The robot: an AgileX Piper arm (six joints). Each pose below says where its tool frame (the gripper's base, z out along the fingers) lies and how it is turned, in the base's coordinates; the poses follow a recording.
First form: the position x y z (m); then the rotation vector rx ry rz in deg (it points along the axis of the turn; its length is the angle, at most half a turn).
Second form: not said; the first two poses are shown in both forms.
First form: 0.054, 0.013, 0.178, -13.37, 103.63, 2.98
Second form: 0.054, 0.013, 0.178, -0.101, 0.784, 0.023, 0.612
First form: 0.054, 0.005, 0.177, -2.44, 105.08, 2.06
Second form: 0.054, 0.005, 0.177, -0.018, 0.794, 0.016, 0.608
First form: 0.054, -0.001, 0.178, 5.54, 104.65, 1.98
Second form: 0.054, -0.001, 0.178, 0.042, 0.791, 0.015, 0.610
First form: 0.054, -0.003, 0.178, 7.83, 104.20, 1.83
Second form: 0.054, -0.003, 0.178, 0.059, 0.788, 0.014, 0.612
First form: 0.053, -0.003, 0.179, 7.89, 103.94, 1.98
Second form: 0.053, -0.003, 0.179, 0.060, 0.787, 0.015, 0.614
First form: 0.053, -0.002, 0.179, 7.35, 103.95, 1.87
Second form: 0.053, -0.002, 0.179, 0.056, 0.787, 0.014, 0.614
